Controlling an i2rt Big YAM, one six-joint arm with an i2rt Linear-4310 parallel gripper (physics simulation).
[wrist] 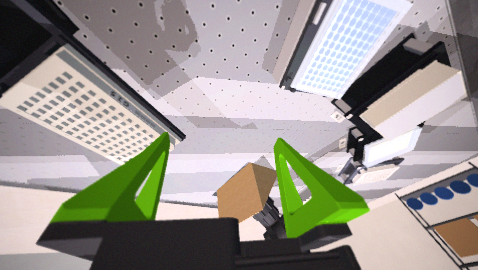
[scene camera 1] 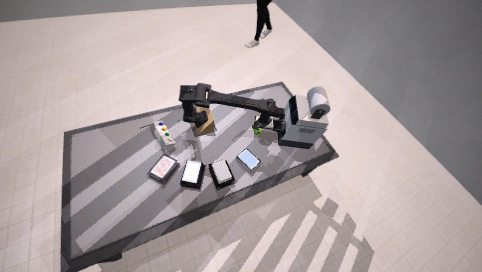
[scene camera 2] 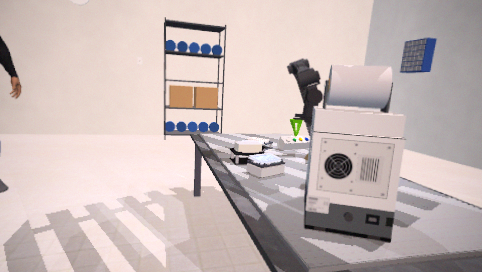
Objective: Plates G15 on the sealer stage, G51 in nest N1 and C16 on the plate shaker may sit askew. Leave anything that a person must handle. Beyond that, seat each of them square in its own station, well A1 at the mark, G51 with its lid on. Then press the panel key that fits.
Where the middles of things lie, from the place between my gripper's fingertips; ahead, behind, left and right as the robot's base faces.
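My gripper's sitting 11 cm above the bluish plate [wrist: 343, 45] at the moment, and it's 11 cm to the left of the plate and 13 cm short of it.
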